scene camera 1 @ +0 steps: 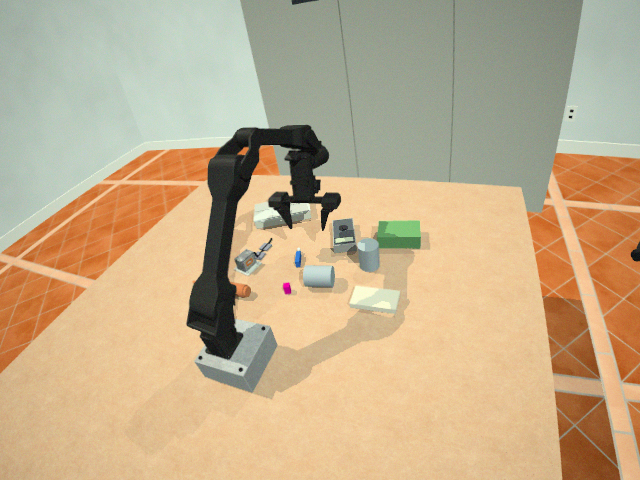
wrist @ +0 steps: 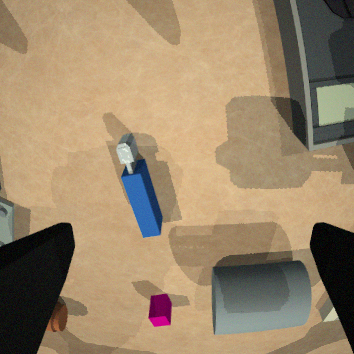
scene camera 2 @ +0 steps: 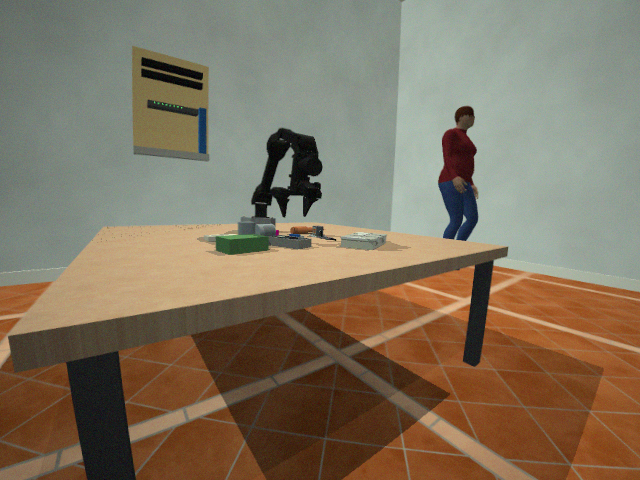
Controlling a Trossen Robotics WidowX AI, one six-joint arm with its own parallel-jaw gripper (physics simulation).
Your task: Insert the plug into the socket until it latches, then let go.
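Seen in the pictures: gripper, fingertip midpoint: (scene camera 1: 307,229) (wrist: 195,237) (scene camera 2: 294,216); arm's base at its link origin: (scene camera 1: 224,343) (scene camera 2: 260,217).
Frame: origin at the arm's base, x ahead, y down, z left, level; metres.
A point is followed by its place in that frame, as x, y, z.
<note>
A blue block with a pale grey tip (scene camera 1: 298,257) @[0.341, 0.044, -0.020] (scene camera 2: 294,235) @[0.349, 0.048, -0.020] (wrist: 143,202) @[0.349, 0.044, -0.017], seemingly the plug, lies on the table. A small grey box with an orange-brown face (scene camera 1: 247,260) @[0.287, 0.030, 0.113] (scene camera 2: 317,230) @[0.317, 0.036, 0.111], seemingly the socket, stands left of it on a pale base; part of that base (wrist: 6,222) @[0.299, 0.060, 0.101] shows at the wrist view's left edge. Small grey pieces with a black lead (scene camera 1: 265,247) @[0.381, 0.058, 0.111] lie beside the box. My gripper (scene camera 1: 307,228) @[0.383, -0.024, -0.042] (scene camera 2: 295,215) @[0.383, -0.024, -0.042] (wrist: 195,237) @[0.383, -0.024, -0.042] is wide open and empty, pointing down well above the table. In the wrist view the blue block appears ahead of the fingertips, left of centre.
A magenta block (scene camera 1: 286,288) @[0.220, 0.044, -0.037] (wrist: 160,310) @[0.236, 0.045, -0.035], a lying grey cylinder (scene camera 1: 318,276) @[0.254, 0.018, -0.116] (wrist: 262,297) @[0.294, 0.020, -0.103] and an orange cylinder (scene camera 1: 241,290) @[0.180, 0.034, 0.072] are nearer the base. An upright cylinder (scene camera 1: 368,254) @[0.340, 0.004, -0.223], dark grey device (scene camera 1: 343,235) @[0.451, 0.039, -0.119], green box (scene camera 1: 399,234) @[0.461, 0.024, -0.281] and pale slab (scene camera 1: 374,298) @[0.237, 0.049, -0.260] stand right; a whitish box (scene camera 1: 281,214) is behind.
</note>
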